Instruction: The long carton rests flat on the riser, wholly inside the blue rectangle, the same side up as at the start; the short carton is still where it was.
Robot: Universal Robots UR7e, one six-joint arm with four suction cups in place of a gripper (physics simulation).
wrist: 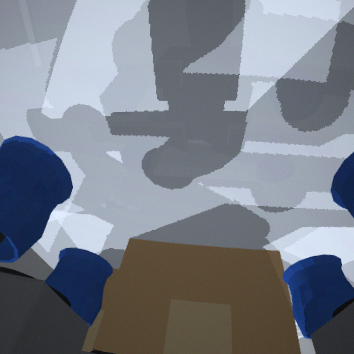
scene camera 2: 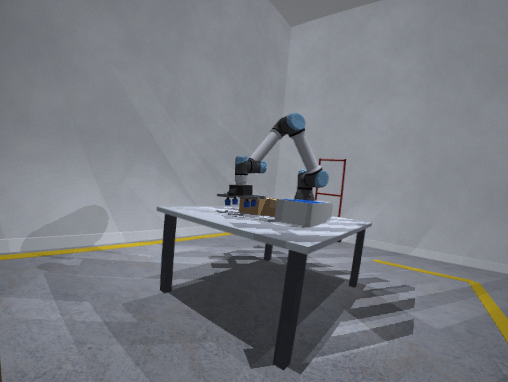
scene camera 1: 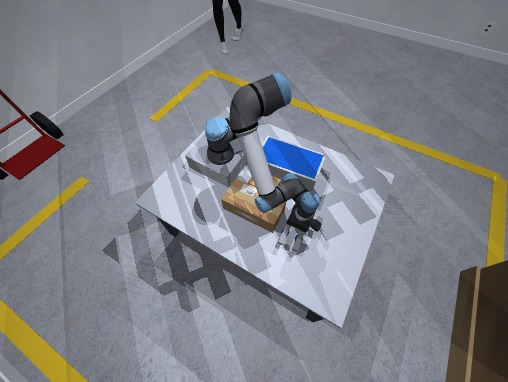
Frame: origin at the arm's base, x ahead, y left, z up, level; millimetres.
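Where they show: hand, tool point: (wrist: 197,235) (scene camera 2: 240,205); arm's base, link origin: (scene camera 1: 220,153).
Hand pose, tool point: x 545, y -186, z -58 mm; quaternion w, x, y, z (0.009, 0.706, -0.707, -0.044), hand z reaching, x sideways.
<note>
Each offset is from my tool point to the centre of the thing.
The long brown carton @(dx -242, dy +1, dz +0 mm) (scene camera 1: 250,212) (scene camera 2: 250,206) (wrist: 200,275) lies flat on the table, with a white label on its top. The short carton @(dx -243, dy +131, dz +0 mm) (scene camera 1: 274,181) (scene camera 2: 270,207) (wrist: 114,275) sits close beside it, mostly hidden by the arm in scene camera 1. The grey riser @(dx -177, dy +333, dz +9 mm) (scene camera 2: 290,214) stands behind them with the blue rectangle @(dx -177, dy +333, dz +69 mm) (scene camera 1: 292,157) (scene camera 2: 305,201) on top, and no carton is on it. My gripper (scene camera 1: 290,239) (scene camera 2: 240,202) (wrist: 195,225) is open, its four blue cups pointing down and holding nothing. It hangs low over the table beyond the long carton's end.
The arm's base stands on a grey block (scene camera 1: 212,167) at the table's back left. The white table (scene camera 1: 345,280) (scene camera 2: 200,220) has dark legs. A red hand truck (scene camera 1: 37,155) (scene camera 2: 332,160), a brown box (scene camera 1: 490,320) and a person's legs (scene camera 1: 220,25) are farther off.
</note>
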